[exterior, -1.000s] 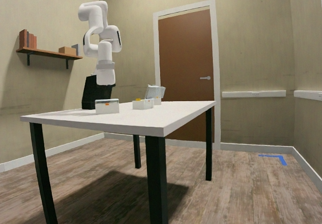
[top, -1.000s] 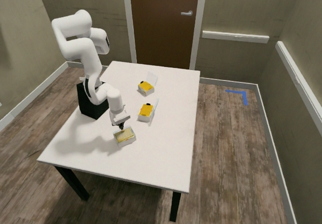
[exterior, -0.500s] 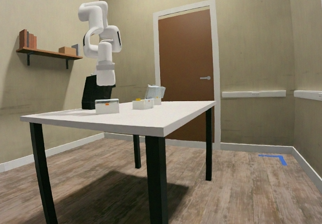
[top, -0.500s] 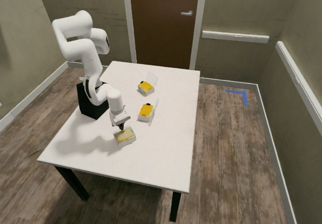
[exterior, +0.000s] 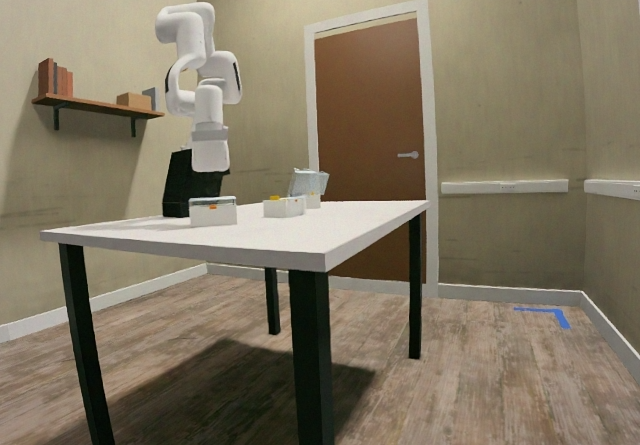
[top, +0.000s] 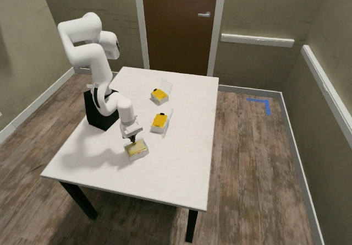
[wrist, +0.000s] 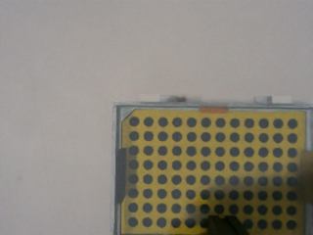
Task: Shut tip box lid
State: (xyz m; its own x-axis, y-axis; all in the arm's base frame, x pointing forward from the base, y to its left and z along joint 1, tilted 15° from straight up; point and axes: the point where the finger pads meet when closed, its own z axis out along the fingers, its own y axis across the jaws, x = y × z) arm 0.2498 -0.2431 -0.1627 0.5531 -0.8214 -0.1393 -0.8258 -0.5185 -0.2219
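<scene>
Now: the tip box lid 20 mm ahead of my hand, 30 mm to the right of it and 40 mm below it.
</scene>
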